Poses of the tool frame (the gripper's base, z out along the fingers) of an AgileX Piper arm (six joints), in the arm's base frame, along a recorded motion.
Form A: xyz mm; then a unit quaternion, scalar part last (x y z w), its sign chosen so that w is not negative.
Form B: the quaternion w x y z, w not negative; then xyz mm. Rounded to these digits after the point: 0 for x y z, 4 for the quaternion.
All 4 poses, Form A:
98, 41, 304, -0.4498, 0.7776, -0.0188, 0.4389
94, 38, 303, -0.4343, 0.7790, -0.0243, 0.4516
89, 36, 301, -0.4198, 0.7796, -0.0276, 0.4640
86, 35, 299, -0.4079, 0.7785, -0.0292, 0.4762
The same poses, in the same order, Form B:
0.4389, -0.4498, 0.7776, -0.0188, 98, 41, 304
0.4516, -0.4343, 0.7790, -0.0243, 94, 38, 303
0.4640, -0.4198, 0.7796, -0.0276, 89, 36, 301
0.4762, -0.4079, 0.7785, -0.0292, 86, 35, 299

